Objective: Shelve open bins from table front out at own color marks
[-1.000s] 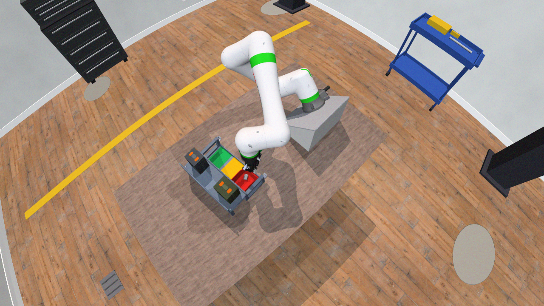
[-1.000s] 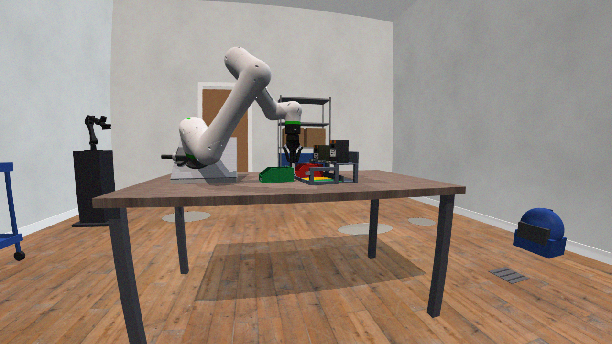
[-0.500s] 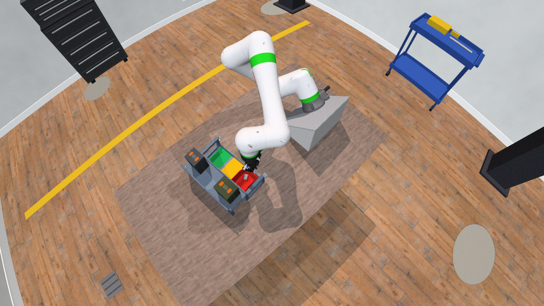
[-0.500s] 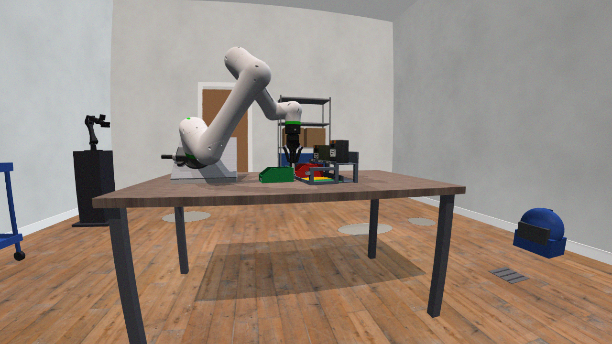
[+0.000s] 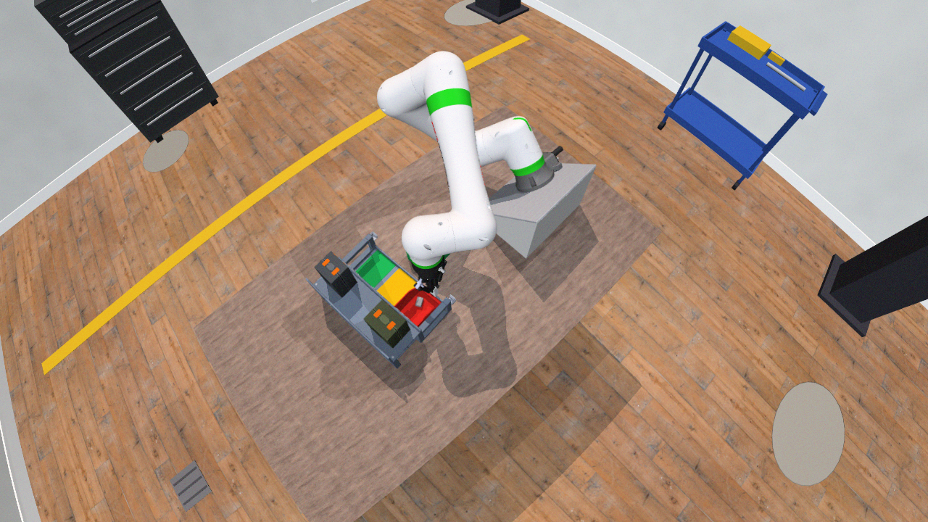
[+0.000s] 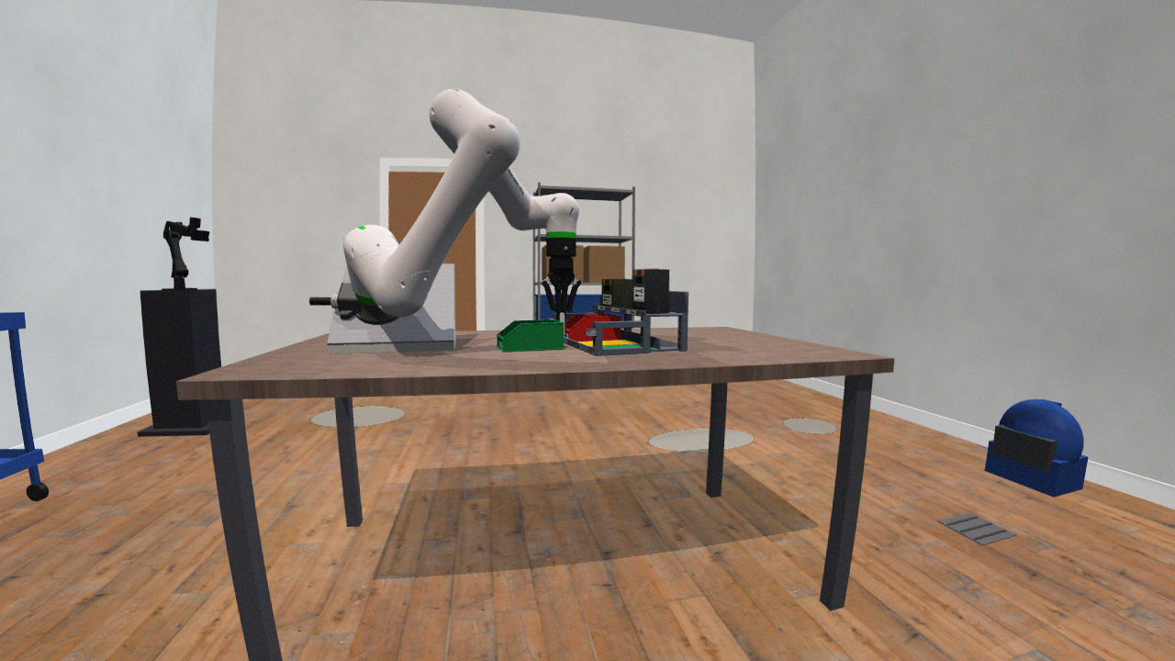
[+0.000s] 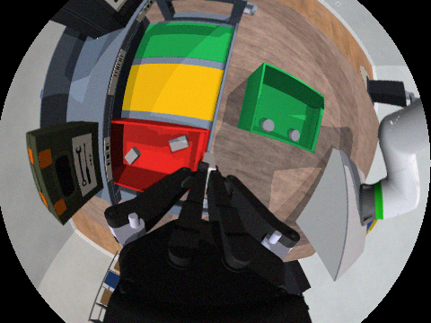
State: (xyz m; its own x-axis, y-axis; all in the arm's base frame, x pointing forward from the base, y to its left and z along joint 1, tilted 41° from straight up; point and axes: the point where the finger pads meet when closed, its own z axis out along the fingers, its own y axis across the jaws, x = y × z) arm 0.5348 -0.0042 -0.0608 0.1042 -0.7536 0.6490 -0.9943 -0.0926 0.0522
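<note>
Right now my hand is 110 mm past the green bin, 130 mm to the left of it and 20 mm above it. The rest, counted from my hand: red bin: 100 mm ahead, 10 mm to the left, 20 mm below.
</note>
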